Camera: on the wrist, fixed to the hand. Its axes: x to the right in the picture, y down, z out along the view.
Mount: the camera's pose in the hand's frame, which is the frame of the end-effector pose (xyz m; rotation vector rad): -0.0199 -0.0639 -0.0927 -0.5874 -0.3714 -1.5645
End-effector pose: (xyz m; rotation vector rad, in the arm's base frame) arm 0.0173 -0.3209 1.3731 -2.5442 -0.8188 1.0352
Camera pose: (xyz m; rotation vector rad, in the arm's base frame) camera 0.0457 -0.2851 1.4779 -1.0819 -2.7426 0.6362
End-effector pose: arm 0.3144 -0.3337 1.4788 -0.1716 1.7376 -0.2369
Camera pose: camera 0.2256 -0.3848 1.5296 -1.8690 0.9131 -0.7360
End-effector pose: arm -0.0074 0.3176 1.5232 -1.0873 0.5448 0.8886
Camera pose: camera 0.0383 0.2135 1.5354 -1.3917 -0.9078 -0.2121
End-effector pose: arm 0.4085 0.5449 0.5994 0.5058 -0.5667 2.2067
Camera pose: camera 0.4542 0.6214 0.5277 0.6798 -0.6237 0.4350
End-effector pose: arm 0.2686 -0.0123 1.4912 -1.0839 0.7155 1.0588
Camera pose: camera 0.3236 -0.1122 1.4995 -1.4101 -0.7940 0.0157
